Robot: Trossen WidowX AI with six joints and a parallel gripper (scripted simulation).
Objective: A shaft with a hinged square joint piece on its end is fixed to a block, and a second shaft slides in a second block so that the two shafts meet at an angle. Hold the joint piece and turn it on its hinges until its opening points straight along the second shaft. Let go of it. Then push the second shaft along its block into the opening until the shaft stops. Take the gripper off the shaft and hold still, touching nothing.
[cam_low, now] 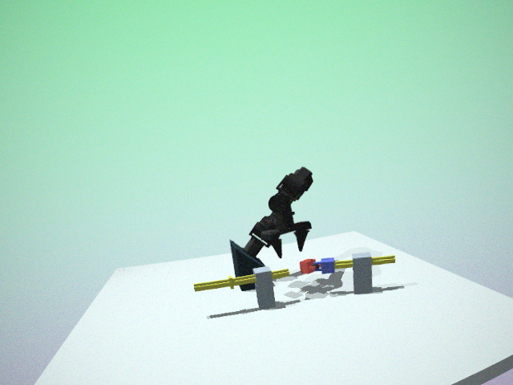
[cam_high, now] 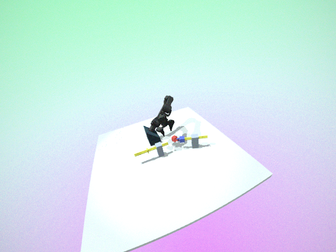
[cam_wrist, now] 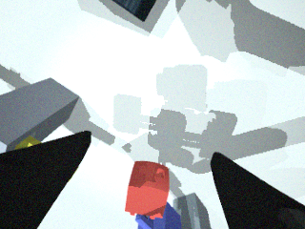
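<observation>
The red square joint piece is 7 cm ahead of my gripper tip, 5 cm to the left of it and 3 cm below it.
</observation>
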